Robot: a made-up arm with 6 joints. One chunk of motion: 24 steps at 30 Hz.
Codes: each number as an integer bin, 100 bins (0 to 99) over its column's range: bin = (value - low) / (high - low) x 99, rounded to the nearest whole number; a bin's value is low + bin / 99 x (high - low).
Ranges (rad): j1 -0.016..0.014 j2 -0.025..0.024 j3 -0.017..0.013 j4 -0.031..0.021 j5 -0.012..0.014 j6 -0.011..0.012
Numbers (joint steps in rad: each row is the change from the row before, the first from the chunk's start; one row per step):
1: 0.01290 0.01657 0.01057 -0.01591 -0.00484 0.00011
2: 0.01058 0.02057 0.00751 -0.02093 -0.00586 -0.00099
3: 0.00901 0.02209 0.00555 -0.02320 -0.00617 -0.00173
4: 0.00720 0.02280 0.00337 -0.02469 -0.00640 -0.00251
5: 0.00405 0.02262 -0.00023 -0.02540 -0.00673 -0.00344
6: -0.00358 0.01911 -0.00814 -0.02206 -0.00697 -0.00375
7: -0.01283 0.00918 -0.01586 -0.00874 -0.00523 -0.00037
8: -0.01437 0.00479 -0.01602 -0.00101 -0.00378 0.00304
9: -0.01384 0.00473 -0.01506 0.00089 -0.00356 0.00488
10: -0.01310 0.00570 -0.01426 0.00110 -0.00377 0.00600
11: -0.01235 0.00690 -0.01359 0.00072 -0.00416 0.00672
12: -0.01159 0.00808 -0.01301 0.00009 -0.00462 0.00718
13: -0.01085 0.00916 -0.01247 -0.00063 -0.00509 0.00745
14: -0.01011 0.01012 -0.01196 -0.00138 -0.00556 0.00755
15: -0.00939 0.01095 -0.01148 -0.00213 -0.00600 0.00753
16: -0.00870 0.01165 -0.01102 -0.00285 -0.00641 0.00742
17: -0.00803 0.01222 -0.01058 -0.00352 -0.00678 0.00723
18: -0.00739 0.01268 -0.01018 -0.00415 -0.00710 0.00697
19: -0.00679 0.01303 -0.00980 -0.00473 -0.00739 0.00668
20: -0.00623 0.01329 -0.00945 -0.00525 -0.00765 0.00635
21: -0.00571 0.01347 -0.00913 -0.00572 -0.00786 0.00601
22: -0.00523 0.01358 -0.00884 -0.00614 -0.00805 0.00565
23: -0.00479 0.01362 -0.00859 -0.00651 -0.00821 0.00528
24: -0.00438 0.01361 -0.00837 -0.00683 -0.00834 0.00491
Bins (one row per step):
1: 95 84 91 29 27 48
2: 88 92 81 19 23 43
3: 83 95 74 15 22 40
4: 77 97 67 12 21 37
5: 66 96 55 11 20 33
6: 41 89 29 17 19 31
7: 10 69 4 42 26 46
8: 5 60 3 57 31 60
9: 7 60 6 61 32 68
10: 10 62 9 61 31 73
11: 12 64 11 60 30 76
12: 15 67 13 59 28 78
13: 17 69 15 58 26 79
14: 19 71 17 56 25 80
15: 22 73 18 55 23 80
16: 24 74 20 54 21 79
17: 26 75 21 52 20 78
18: 28 76 23 51 19 77
19: 30 77 24 50 18 76
20: 32 77 25 49 17 75
21: 34 78 26 48 16 73
22: 36 78 27 47 15 72
23: 37 78 28 47 14 70
24: 38 78 28 46 14 68

